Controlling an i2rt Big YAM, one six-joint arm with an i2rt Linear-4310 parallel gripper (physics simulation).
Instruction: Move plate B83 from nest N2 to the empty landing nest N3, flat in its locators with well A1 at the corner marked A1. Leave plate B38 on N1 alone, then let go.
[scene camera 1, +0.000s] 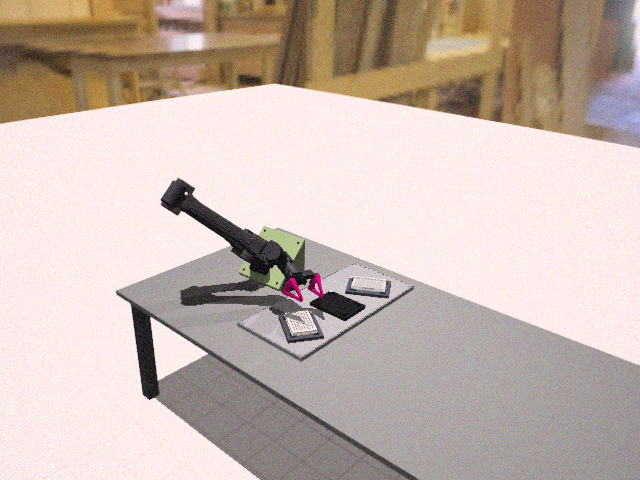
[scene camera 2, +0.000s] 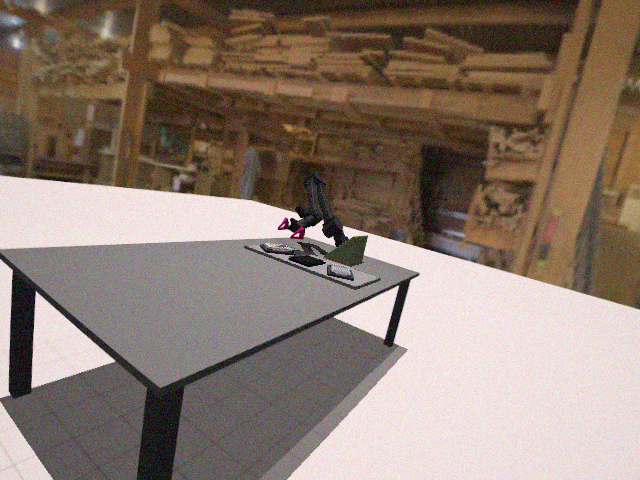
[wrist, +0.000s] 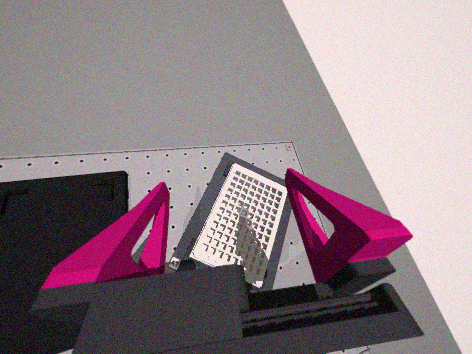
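A white well plate (scene camera 1: 302, 326) (scene camera 2: 279, 248) (wrist: 260, 200) sits in a dark grey nest (wrist: 206, 210), turned at an angle on the board; a corner label shows beside it in the wrist view. Another white plate (scene camera 1: 369, 283) (scene camera 2: 340, 270) sits in a nest at the board's other end. I cannot read which is B83 or B38. A black nest (scene camera 1: 337, 304) (scene camera 2: 306, 260) (wrist: 75, 215) between them is empty and has L-shaped locators. My gripper (scene camera 1: 311, 298) (scene camera 2: 286, 233) (wrist: 227, 180) is open and empty, above the board; in the wrist view the first plate shows between its fingers. Its body hides that plate's lower end.
The nests stand on a light perforated board (scene camera 1: 258, 323) (scene camera 2: 369, 282) (wrist: 175, 162) on the grey table (scene camera 1: 465, 372) (scene camera 2: 180, 310) (wrist: 150, 75). The arm's green mount (scene camera 1: 289, 242) (scene camera 2: 351, 250) stands behind the board. The table edge runs past the angled nest in the wrist view.
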